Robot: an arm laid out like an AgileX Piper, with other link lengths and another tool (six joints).
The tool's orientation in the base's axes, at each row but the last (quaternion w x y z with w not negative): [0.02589, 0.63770, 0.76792, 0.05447]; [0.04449, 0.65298, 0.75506, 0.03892]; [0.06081, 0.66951, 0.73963, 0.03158]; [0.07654, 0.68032, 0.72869, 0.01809]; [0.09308, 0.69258, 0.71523, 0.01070]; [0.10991, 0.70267, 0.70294, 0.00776]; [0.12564, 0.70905, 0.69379, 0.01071]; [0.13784, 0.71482, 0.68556, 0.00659]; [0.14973, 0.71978, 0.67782, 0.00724]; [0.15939, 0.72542, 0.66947, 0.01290]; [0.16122, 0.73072, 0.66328, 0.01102]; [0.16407, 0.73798, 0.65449, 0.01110]
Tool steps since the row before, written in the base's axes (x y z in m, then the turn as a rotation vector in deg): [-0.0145, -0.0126, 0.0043, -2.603, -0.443, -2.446]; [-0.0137, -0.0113, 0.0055, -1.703, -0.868, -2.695]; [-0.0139, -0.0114, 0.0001, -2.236, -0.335, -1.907]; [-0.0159, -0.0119, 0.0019, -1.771, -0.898, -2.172]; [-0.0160, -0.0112, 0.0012, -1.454, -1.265, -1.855]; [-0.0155, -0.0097, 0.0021, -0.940, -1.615, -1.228]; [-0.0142, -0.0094, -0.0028, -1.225, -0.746, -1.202]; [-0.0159, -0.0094, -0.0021, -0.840, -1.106, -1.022]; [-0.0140, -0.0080, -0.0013, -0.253, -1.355, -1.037]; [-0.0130, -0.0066, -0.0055, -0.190, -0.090, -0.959]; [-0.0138, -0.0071, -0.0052, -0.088, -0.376, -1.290]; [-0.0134, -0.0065, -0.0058, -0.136, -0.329, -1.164]
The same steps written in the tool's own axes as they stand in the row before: [-0.0096, -0.0159, -0.0065, -0.025, -2.908, 2.121]; [-0.0093, -0.0144, -0.0071, -0.571, -2.114, 2.475]; [-0.0100, -0.0149, -0.0015, -0.027, -2.484, 1.605]; [-0.0110, -0.0163, -0.0031, -0.593, -2.101, 1.974]; [-0.0109, -0.0161, -0.0023, -1.002, -1.756, 1.751]; [-0.0101, -0.0151, -0.0032, -1.433, -1.150, 1.275]; [-0.0094, -0.0144, 0.0016, -0.590, -1.430, 1.053]; [-0.0098, -0.0158, 0.0006, -0.953, -1.008, 1.024]; [-0.0087, -0.0136, -0.0001, -1.146, -0.431, 1.215]; [-0.0067, -0.0136, 0.0036, 0.079, -0.417, 0.885]; [-0.0075, -0.0141, 0.0033, -0.121, -0.382, 1.285]; [-0.0071, -0.0138, 0.0039, -0.108, -0.400, 1.145]
